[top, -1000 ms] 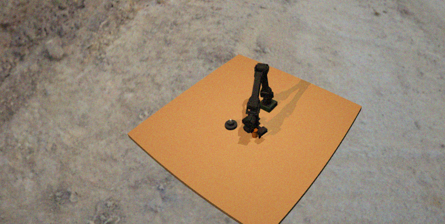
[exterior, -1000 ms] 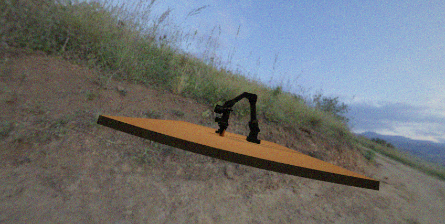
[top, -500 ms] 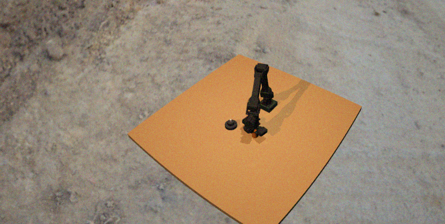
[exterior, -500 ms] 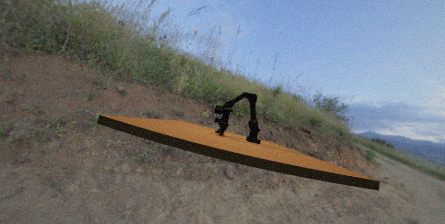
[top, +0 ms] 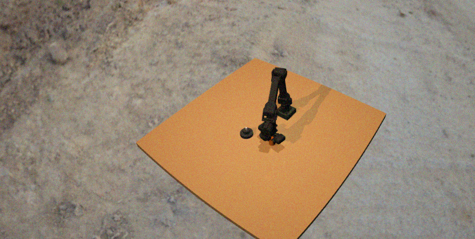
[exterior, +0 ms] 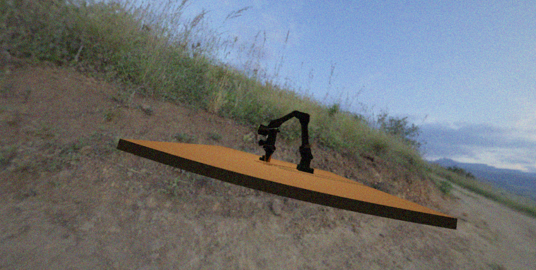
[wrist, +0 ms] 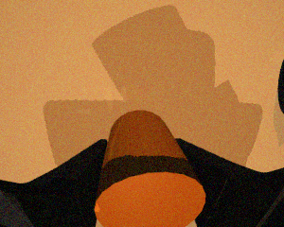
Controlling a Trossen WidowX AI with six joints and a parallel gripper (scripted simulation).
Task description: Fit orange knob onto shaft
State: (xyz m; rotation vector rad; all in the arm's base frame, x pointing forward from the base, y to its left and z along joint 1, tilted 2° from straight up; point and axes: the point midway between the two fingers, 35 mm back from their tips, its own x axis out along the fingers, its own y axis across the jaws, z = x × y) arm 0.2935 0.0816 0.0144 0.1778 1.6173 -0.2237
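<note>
Right now the round pedestal is 19 cm to the right of my gripper tip. Round my gripper tip: orange knob (3 cm above).
</note>
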